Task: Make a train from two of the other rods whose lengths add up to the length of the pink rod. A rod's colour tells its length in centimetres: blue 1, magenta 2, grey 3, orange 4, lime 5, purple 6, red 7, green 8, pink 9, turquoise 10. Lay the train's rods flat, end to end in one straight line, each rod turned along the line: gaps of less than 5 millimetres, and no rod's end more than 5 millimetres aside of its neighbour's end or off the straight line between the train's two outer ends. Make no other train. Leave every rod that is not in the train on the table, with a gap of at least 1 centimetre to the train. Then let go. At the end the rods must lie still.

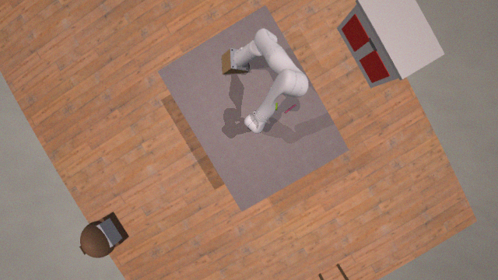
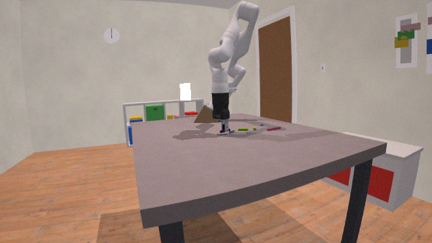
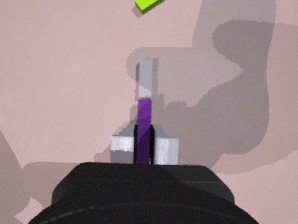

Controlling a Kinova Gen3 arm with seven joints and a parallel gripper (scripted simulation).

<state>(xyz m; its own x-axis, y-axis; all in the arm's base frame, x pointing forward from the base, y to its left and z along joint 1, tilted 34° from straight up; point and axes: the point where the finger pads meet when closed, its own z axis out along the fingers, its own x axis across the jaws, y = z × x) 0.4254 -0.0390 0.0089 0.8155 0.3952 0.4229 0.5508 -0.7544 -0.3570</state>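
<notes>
The purple rod lies 10 mm below my hand. Round my hand: dark grey rod 30 mm behind, 40 mm to the left, 30 mm below; then pink rod 20 mm behind, 260 mm to the left, 30 mm below.
</notes>
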